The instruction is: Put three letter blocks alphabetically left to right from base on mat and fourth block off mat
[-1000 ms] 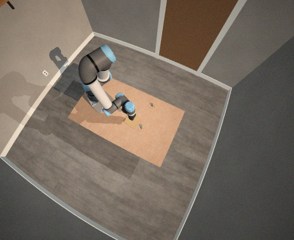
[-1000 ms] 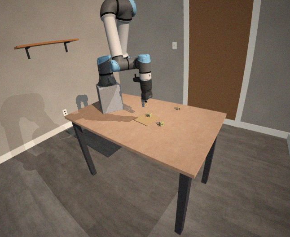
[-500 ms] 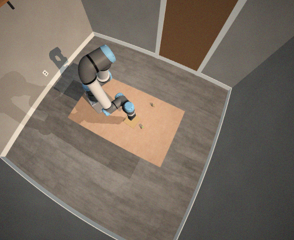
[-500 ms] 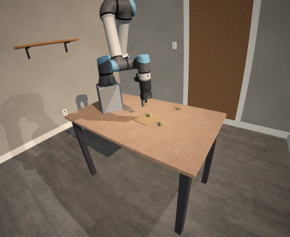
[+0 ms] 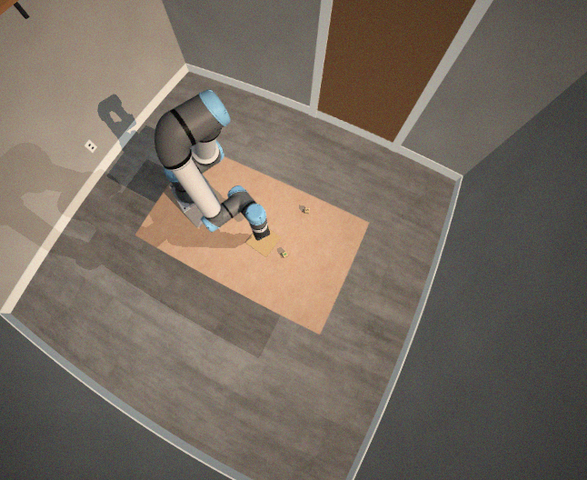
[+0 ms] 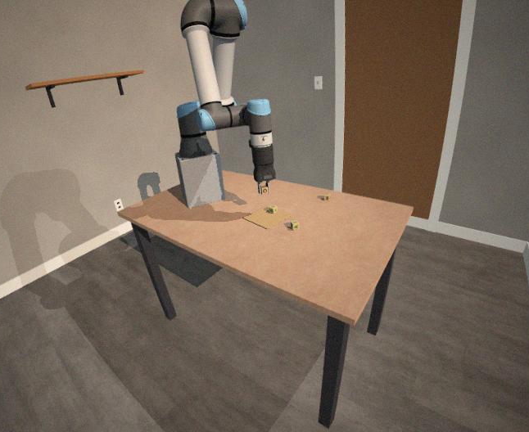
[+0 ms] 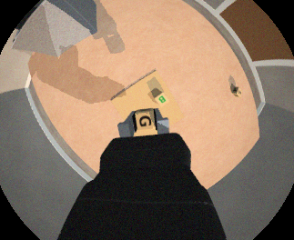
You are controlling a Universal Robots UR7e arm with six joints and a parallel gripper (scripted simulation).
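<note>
My hand is 12 cm above the tan mat and 1 cm short of it.
</note>
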